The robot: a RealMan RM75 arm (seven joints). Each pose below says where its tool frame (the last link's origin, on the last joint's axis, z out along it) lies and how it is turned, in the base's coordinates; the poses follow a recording.
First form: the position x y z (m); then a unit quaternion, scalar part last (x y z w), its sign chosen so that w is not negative.
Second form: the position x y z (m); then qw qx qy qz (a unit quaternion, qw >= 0). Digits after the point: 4 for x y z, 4 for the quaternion.
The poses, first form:
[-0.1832 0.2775 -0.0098 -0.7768 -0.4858 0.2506 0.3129]
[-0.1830 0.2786 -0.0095 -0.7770 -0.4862 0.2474 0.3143]
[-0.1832 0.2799 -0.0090 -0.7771 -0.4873 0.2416 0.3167]
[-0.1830 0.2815 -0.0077 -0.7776 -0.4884 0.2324 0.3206]
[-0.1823 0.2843 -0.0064 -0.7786 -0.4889 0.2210 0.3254]
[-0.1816 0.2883 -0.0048 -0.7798 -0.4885 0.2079 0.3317]
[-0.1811 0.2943 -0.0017 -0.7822 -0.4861 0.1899 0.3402]
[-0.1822 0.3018 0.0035 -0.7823 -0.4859 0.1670 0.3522]
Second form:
[-0.1832 0.2775 -0.0098 0.3129 -0.7768 -0.4858 0.2506]
[-0.1830 0.2786 -0.0095 0.3143 -0.7770 -0.4862 0.2474]
[-0.1832 0.2799 -0.0090 0.3167 -0.7771 -0.4873 0.2416]
[-0.1830 0.2815 -0.0077 0.3206 -0.7776 -0.4884 0.2324]
[-0.1823 0.2843 -0.0064 0.3254 -0.7786 -0.4889 0.2210]
[-0.1816 0.2883 -0.0048 0.3317 -0.7798 -0.4885 0.2079]
[-0.1811 0.2943 -0.0017 0.3402 -0.7822 -0.4861 0.1899]
[-0.1822 0.3018 0.0035 0.3522 -0.7823 -0.4859 0.1670]

